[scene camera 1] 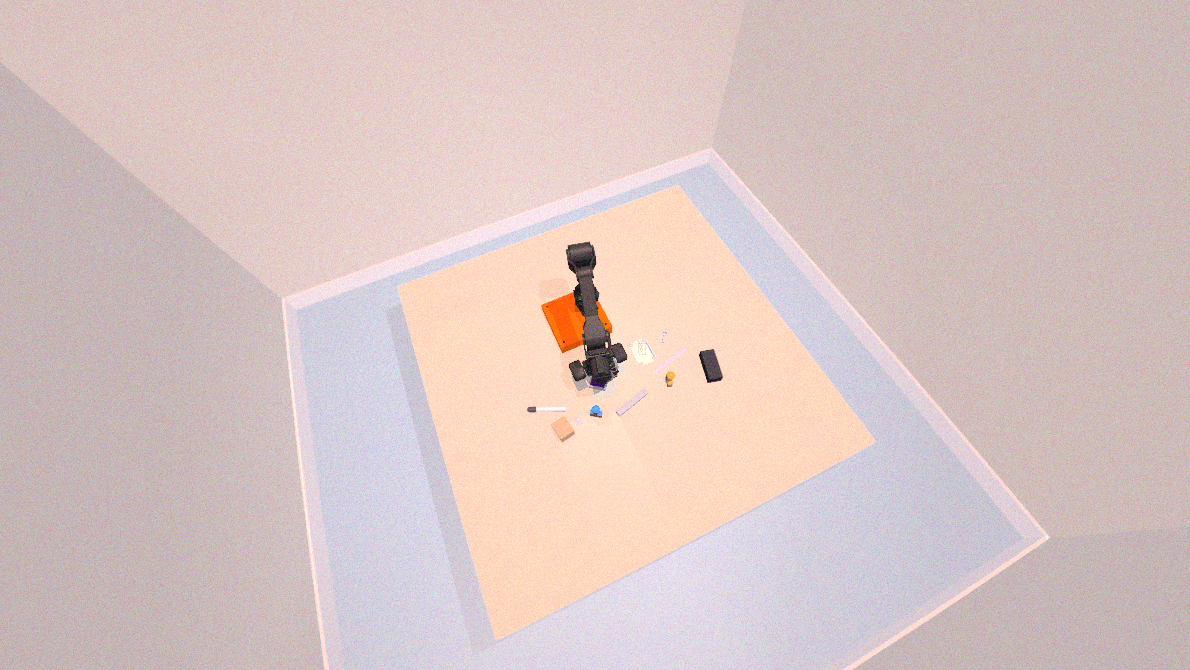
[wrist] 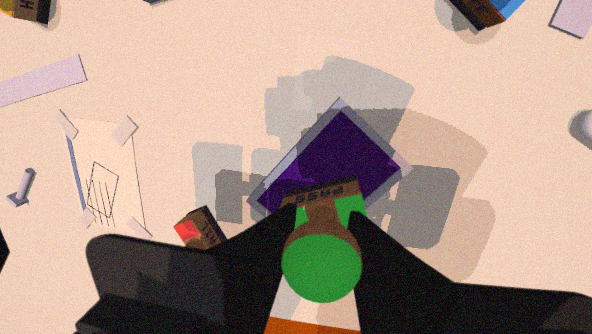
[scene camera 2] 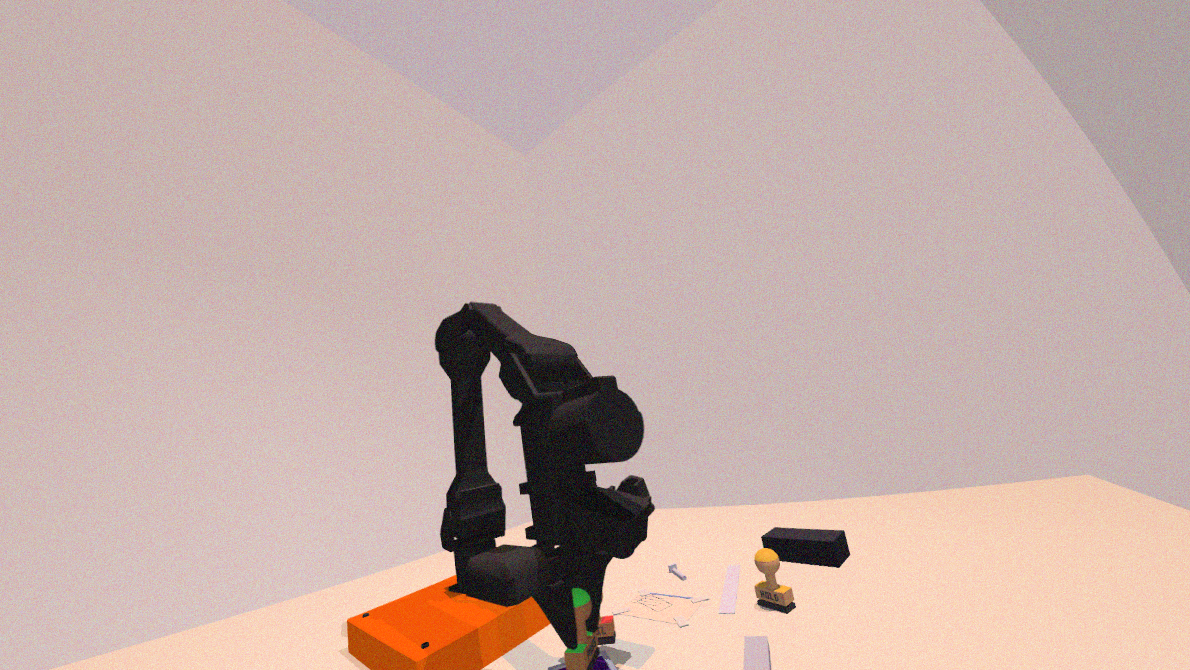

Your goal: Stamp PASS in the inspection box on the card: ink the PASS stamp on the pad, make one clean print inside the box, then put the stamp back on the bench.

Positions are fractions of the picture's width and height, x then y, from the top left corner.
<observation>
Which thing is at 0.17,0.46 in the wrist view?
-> A card.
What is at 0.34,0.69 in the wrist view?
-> A red-topped stamp.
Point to a purple ink pad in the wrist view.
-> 0.58,0.43
</observation>
